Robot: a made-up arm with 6 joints.
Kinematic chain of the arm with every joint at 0, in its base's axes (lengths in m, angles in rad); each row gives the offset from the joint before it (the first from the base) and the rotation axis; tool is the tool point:
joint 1: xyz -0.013 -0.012 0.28 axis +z
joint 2: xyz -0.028 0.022 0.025 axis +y
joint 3: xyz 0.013 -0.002 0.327 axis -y
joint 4: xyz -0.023 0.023 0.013 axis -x
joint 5: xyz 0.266 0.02 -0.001 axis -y
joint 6: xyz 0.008 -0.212 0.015 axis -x
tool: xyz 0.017 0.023 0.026
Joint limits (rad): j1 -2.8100..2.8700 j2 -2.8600..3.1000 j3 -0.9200..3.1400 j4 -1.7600..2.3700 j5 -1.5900..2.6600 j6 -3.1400..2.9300
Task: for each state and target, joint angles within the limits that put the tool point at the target. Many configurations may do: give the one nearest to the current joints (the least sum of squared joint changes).
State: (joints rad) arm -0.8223 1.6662 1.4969 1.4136 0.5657 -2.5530
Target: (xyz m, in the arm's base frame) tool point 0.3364 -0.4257 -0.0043
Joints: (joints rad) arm -0.8728 2.3395 1.3959 1.3081 0.5889 -2.5539
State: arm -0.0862 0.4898 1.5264 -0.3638 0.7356 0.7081
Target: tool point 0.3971 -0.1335 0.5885
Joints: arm -0.0449 0.6054 0.9233 -0.6461 0.8961 0.6230
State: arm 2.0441 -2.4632 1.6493 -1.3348 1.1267 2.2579
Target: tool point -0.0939 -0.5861 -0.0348
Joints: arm 1.4966 -2.2966 1.8414 -1.5990 1.0272 2.3703
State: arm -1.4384 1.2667 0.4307 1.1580 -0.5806 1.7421
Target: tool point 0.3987 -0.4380 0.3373
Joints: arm -0.7746 1.2514 0.4713 1.3569 -0.5566 1.7196
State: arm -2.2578 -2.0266 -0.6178 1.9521 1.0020 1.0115
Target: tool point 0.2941 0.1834 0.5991
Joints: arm -2.2484 -1.6110 -0.6295 1.8988 0.9731 1.0504
